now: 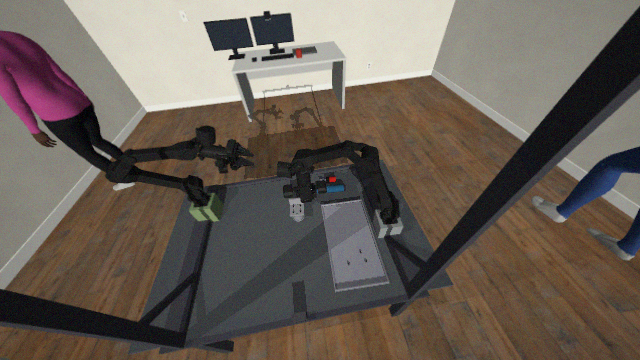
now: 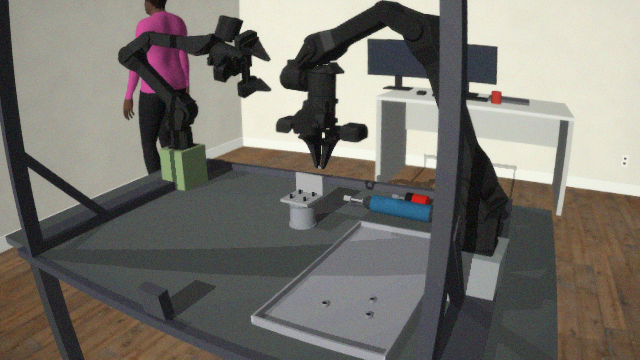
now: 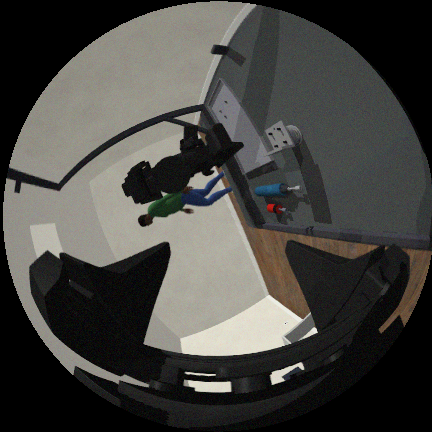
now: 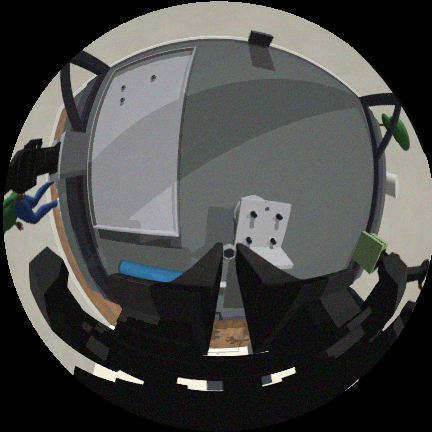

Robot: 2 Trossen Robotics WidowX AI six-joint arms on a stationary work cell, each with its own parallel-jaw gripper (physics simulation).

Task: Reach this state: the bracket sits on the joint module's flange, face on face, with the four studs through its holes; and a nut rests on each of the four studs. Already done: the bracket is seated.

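Pixels of known places: left gripper, fingertip midpoint: (image 1: 253, 160) (image 2: 270, 75) (image 3: 229, 248); right gripper, fingertip midpoint: (image 2: 320, 168) (image 3: 241, 144) (image 4: 228, 248); left arm's base, origin of the base link: (image 1: 202, 201) (image 2: 182, 146) (image 4: 379, 258); right arm's base, origin of the base link: (image 1: 388, 217) (image 2: 477, 245) (image 4: 53, 158).
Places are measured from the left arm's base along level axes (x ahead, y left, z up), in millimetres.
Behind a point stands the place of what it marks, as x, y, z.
Note:
The light grey bracket (image 1: 296, 202) @(466, -48, -31) (image 2: 309, 184) @(467, -49, -27) (image 3: 274, 140) @(482, -74, -48) (image 4: 264, 222) @(464, -84, -48) sits flat on the round joint module (image 2: 303, 218) @(482, -101, -88) (image 3: 295, 134) @(437, -72, -88), its upright plate at the back. The dark stud tips stand up through its holes, with no nut on them. My right gripper (image 2: 321, 166) @(519, -90, 29) (image 4: 228, 248) @(519, -90, 29) is shut on a hex nut (image 4: 229, 251) @(519, -90, 34) and holds it above the bracket, near its upright plate. Three nuts (image 2: 325, 303) @(676, -352, -106) (image 2: 373, 299) @(741, -306, -105) (image 2: 369, 314) @(754, -350, -105) lie apart in the tray (image 1: 334, 287) @(600, -439, -98) (image 2: 320, 336) @(710, -429, -111) (image 4: 178, 200) @(588, -91, -111). My left gripper (image 1: 251, 157) @(312, 27, 208) (image 2: 270, 75) @(312, 27, 208) (image 3: 229, 248) @(312, 27, 208) is open and empty, high beyond the table's back edge.
A blue power tool (image 1: 335, 188) @(678, 53, -78) (image 2: 400, 208) @(653, 48, -86) (image 3: 270, 190) @(618, 64, -73) (image 4: 150, 270) @(647, 47, -87) and a red tool (image 1: 332, 179) @(672, 130, -86) (image 2: 418, 199) @(672, 127, -87) (image 3: 273, 208) @(647, 136, -81) lie at the back, right of the module. A small dark block (image 2: 156, 300) @(480, -538, -68) (image 4: 261, 38) @(459, -515, -77) stands at the front edge. Frame posts (image 2: 451, 150) @(892, -508, 211) rise at the table's sides.

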